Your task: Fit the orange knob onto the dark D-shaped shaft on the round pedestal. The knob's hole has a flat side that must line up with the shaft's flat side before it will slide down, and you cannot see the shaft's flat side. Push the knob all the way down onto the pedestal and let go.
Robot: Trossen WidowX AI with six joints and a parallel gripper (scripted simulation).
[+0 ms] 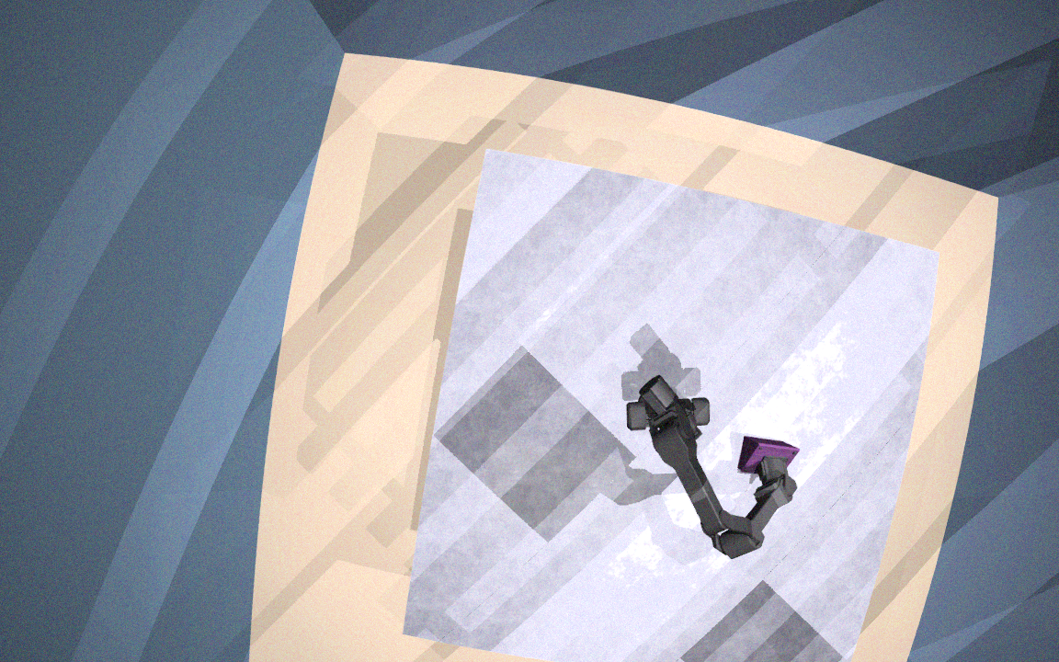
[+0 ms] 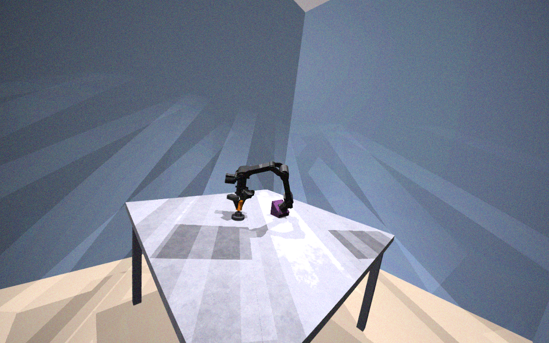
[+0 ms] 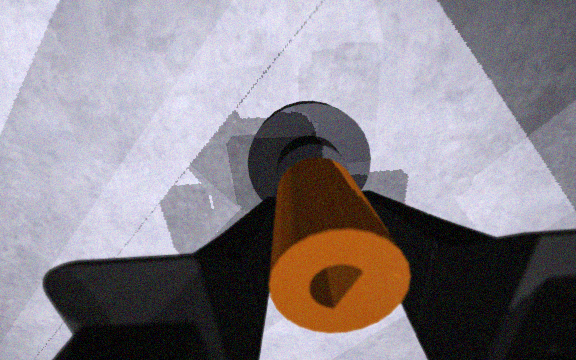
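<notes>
The orange knob is 20 mm above my gripper tip. Also, from my gripper tip: short shaft: 40 mm below.
</notes>
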